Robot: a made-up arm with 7 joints. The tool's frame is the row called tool.
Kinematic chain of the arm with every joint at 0, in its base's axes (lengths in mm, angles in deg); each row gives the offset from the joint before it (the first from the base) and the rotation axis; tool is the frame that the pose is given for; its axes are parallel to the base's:
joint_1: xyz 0.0 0.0 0.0 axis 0 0.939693 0.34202
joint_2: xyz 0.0 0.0 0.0 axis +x
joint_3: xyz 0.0 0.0 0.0 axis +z
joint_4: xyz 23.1 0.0 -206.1 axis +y
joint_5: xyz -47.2 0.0 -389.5 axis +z
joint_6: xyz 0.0 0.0 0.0 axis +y
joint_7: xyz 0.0 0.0 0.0 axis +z
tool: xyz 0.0 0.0 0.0
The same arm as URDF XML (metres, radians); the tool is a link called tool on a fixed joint. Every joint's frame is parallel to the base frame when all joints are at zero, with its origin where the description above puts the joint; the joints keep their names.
<robot name="arm">
  <joint name="tool_joint" type="fixed">
    <parent link="link7"/>
    <child link="tool"/>
    <origin xyz="0 0 0" rpy="0 0 0"/>
  </joint>
  <joint name="joint_7" type="continuous">
    <parent link="link6"/>
    <child link="link7"/>
    <origin xyz="0 0 0" rpy="0 0 0"/>
    <axis xyz="0 0 1"/>
  </joint>
  <joint name="joint_6" type="continuous">
    <parent link="link5"/>
    <child link="link6"/>
    <origin xyz="0 0 0" rpy="0 0 0"/>
    <axis xyz="0 1 0"/>
  </joint>
  <joint name="joint_5" type="continuous">
    <parent link="link4"/>
    <child link="link5"/>
    <origin xyz="-0.0472 0 -0.3895" rpy="0 0 0"/>
    <axis xyz="0 0 1"/>
  </joint>
  <joint name="joint_4" type="continuous">
    <parent link="link3"/>
    <child link="link4"/>
    <origin xyz="0.0231 0 -0.2061" rpy="0 0 0"/>
    <axis xyz="0 1 0"/>
  </joint>
  <joint name="joint_3" type="continuous">
    <parent link="link2"/>
    <child link="link3"/>
    <origin xyz="0 0 0" rpy="0 0 0"/>
    <axis xyz="0 0 1"/>
  </joint>
  <joint name="joint_2" type="continuous">
    <parent link="link1"/>
    <child link="link2"/>
    <origin xyz="0 0 0" rpy="0 0 0"/>
    <axis xyz="1 0 0"/>
  </joint>
  <joint name="joint_1" type="continuous">
    <parent link="base_link"/>
    <child link="link1"/>
    <origin xyz="0 0 0" rpy="0 0 0"/>
    <axis xyz="0 0.9397 0.342"/>
  </joint>
  <link name="base_link"/>
  <link name="link1"/>
  <link name="link2"/>
  <link name="link3"/>
  <link name="link4"/>
  <link name="link5"/>
  <link name="link6"/>
  <link name="link7"/>
  <link name="tool"/>
</robot>

